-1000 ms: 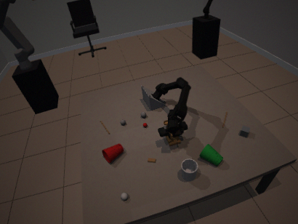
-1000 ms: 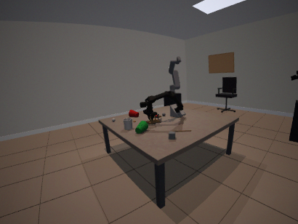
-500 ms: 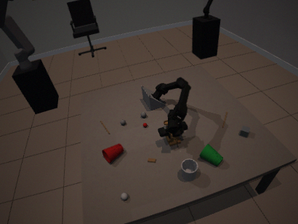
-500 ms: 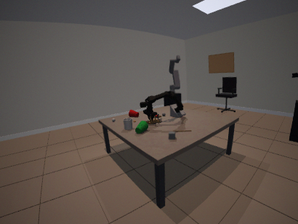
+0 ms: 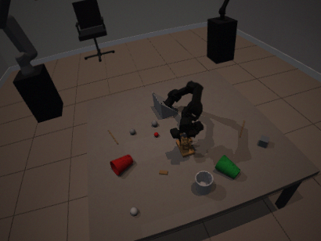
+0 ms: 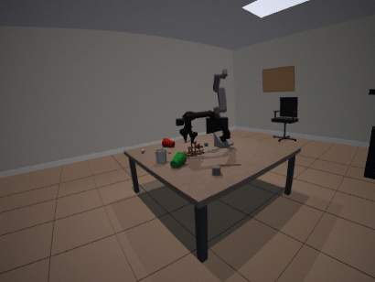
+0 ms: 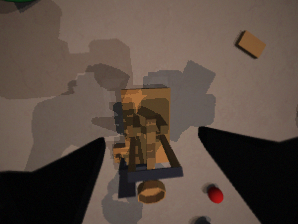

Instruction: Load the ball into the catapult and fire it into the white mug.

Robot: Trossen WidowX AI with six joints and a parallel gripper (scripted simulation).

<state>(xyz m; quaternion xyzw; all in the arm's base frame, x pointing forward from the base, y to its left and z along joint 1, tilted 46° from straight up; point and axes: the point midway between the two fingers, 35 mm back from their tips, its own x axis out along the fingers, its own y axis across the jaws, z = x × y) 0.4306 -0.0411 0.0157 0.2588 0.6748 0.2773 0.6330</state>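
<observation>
Now: the red ball 21 cm behind my gripper tip, 14 cm to the right of it and 10 cm below it. From my gripper tip the other things lie so: wooden catapult 7 cm behind, 2 cm to the left, 6 cm below; then white mug 27 cm ahead, 2 cm to the right, 8 cm below; then small wood block 9 cm ahead, 19 cm to the right, 11 cm below.
</observation>
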